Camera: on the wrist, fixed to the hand. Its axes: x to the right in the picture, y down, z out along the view.
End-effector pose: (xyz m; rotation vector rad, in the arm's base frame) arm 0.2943 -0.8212 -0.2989 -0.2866 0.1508 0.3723
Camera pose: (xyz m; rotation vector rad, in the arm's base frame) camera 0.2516 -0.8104 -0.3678 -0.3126 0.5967 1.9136
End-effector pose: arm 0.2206 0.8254 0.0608 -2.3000 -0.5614 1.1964
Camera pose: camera 0.2697 0.7639 0.0827 2.2610 -1.2735 -1.0413
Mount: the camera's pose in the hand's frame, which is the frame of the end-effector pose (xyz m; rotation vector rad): -0.0221 0.0428 -0.0660 -0.1466 0.2526 1.5724
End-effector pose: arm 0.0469 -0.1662 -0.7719 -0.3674 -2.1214 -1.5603
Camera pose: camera 0.1006 -0.2138 -0.7328 -1.3439 -0.8661 -0.6704
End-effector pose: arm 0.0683 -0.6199 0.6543 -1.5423 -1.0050 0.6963
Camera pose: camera 0.1243 -0.6716 0.6248 -2.3252 0.5840 1.3928
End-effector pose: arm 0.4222 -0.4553 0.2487 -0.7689 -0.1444 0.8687
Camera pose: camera 0.4077 -0.4906 0.1765 -1.0808 0.7412 2.2251
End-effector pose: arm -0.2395 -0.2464 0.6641 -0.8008 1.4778 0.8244
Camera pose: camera -0.3086 -0.2808 0.6910 0.3883 2.1974 2.0115
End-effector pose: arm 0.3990 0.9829 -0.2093 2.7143 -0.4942 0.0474
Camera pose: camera 0.3657 0.9778 -0.1348 1.4916 -2.1843 0.6793
